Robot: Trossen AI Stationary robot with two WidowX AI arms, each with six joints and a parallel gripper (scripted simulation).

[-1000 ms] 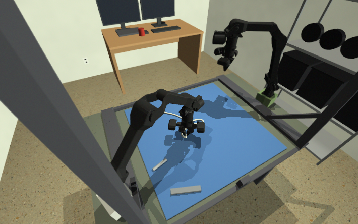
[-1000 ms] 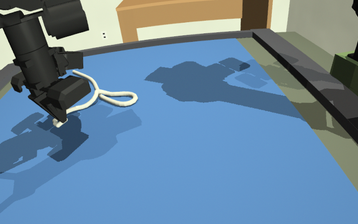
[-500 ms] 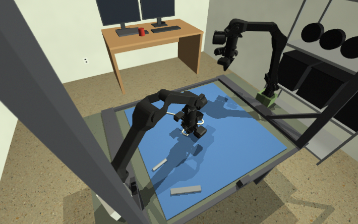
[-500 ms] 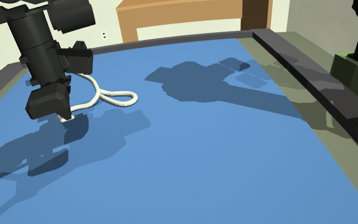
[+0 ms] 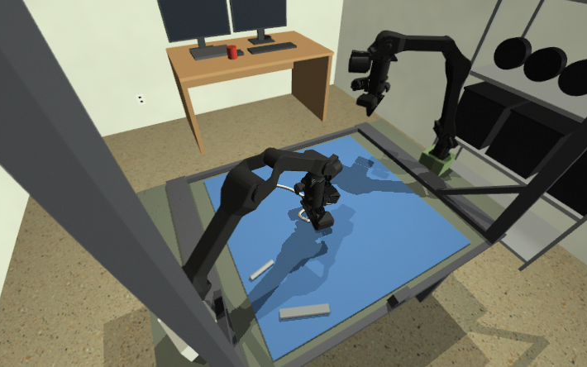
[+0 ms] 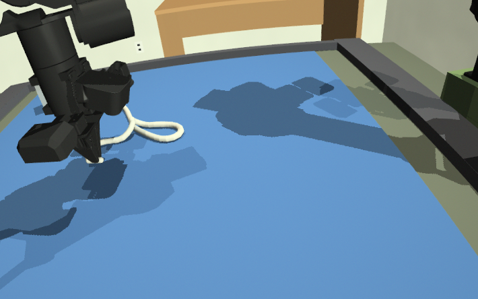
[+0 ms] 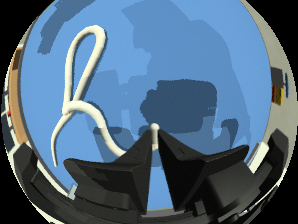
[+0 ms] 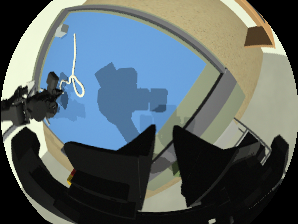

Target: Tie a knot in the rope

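Now: left hand 70 mm to the left of the blue mat, 50 mm above it and 10 mm short of it. Round my left hand: grey bar 220 mm behind, 210 mm to the left, 40 mm below; then grey cube 280 mm ahead, 150 mm to the left, 20 mm below.
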